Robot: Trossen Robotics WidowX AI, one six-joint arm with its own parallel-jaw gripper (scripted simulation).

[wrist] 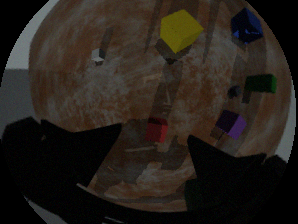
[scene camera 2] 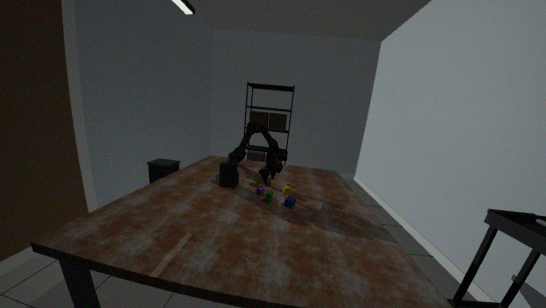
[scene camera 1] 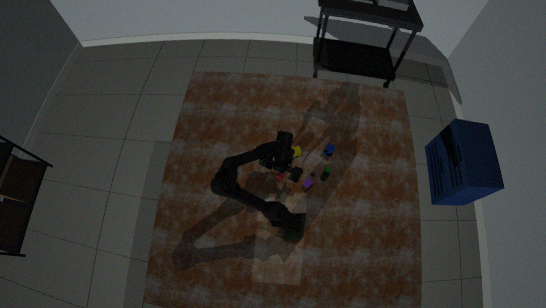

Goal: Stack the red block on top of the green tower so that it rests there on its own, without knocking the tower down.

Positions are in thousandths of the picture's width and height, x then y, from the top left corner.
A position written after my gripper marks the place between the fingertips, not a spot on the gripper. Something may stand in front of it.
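My gripper (wrist: 522, 596) is open and it's holding nothing. I can also see a yellow block (wrist: 599, 141), and there's a blue block (wrist: 807, 132) too.
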